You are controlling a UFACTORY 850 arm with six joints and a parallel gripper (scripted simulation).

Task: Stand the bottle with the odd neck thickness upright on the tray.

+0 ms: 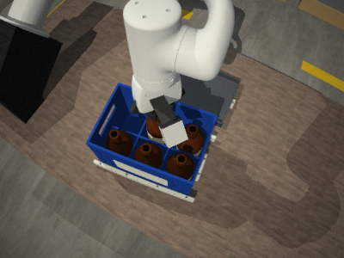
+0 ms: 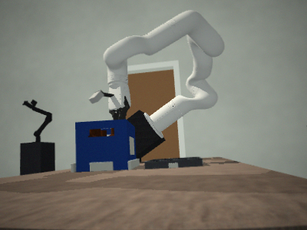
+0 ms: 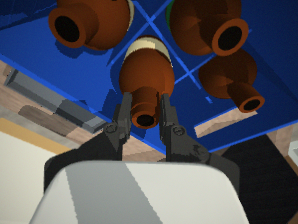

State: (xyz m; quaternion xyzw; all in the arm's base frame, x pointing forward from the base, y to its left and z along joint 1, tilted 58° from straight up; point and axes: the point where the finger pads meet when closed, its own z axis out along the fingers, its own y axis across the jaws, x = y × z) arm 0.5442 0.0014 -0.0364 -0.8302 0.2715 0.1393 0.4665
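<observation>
Right now my hand is 10 mm short of the blue crate, 40 mm to the left of it and 100 mm above it. The rest, counted from my hand: dark grey tray (10 mm ahead, 220 mm to the left, 170 mm below).
</observation>
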